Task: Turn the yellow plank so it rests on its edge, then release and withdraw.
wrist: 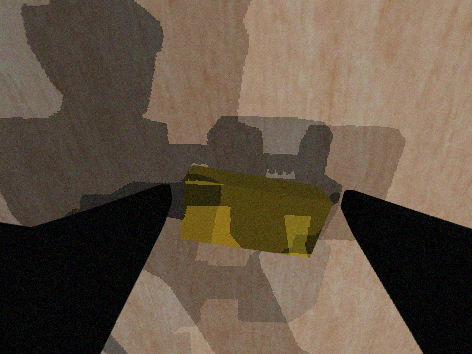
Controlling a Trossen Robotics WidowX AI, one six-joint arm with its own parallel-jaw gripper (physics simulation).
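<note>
The yellow plank [257,215] lies on the wooden table between the fingertips in the wrist view, slightly tilted across the picture. Its broad face shows, with a narrow darker side along its upper edge. Much of it is in shadow, with brighter patches at its lower left and lower right. My gripper [256,195] is open. Its two black fingers stand on either side of the plank, one beyond each short end, with a gap at both ends. Whether the fingertips are level with the plank or above it is hard to tell.
The table top [350,65] has a light wood grain. Dark, overlapping shadows of the arm and gripper fall across its left and middle and around the plank.
</note>
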